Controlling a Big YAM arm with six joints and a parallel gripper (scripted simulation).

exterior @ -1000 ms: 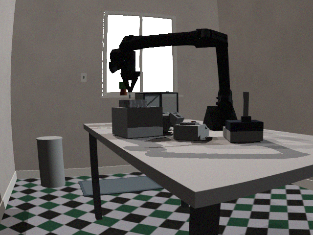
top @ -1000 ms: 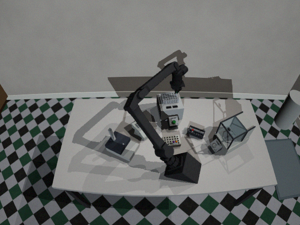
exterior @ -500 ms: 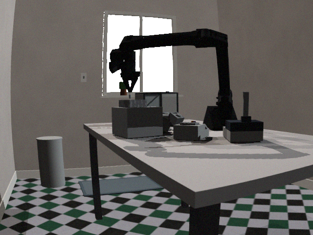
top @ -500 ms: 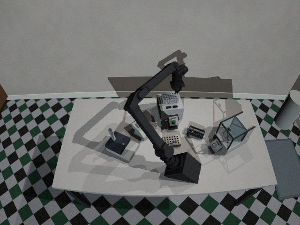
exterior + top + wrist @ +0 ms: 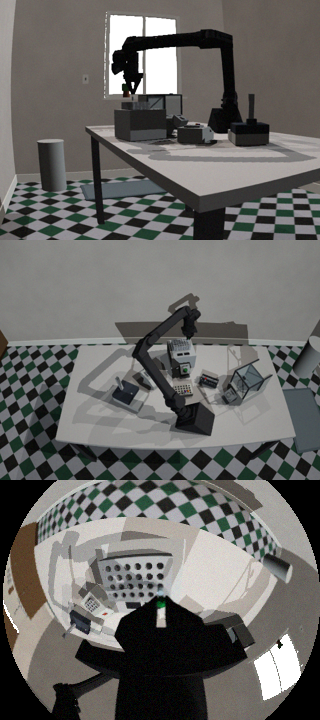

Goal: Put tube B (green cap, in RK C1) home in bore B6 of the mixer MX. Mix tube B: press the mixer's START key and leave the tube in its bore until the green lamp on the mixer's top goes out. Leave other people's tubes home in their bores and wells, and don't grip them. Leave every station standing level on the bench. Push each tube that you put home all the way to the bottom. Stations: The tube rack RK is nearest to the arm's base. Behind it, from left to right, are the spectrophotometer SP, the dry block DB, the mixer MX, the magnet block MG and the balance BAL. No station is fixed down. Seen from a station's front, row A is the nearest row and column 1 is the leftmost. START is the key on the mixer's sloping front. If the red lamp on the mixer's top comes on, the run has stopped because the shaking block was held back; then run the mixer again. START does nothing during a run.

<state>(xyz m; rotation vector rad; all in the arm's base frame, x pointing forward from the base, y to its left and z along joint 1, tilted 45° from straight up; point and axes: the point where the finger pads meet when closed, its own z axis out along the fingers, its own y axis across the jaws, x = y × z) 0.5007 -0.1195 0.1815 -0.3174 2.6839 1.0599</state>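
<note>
Now: the tube B 20 mm below my hand. Round my hand: bore block (50 mm to the left, 60 mm below); green start key (170 mm behind, 140 mm below); magnet block MG (210 mm behind, 180 mm to the right, 190 mm below).
</note>
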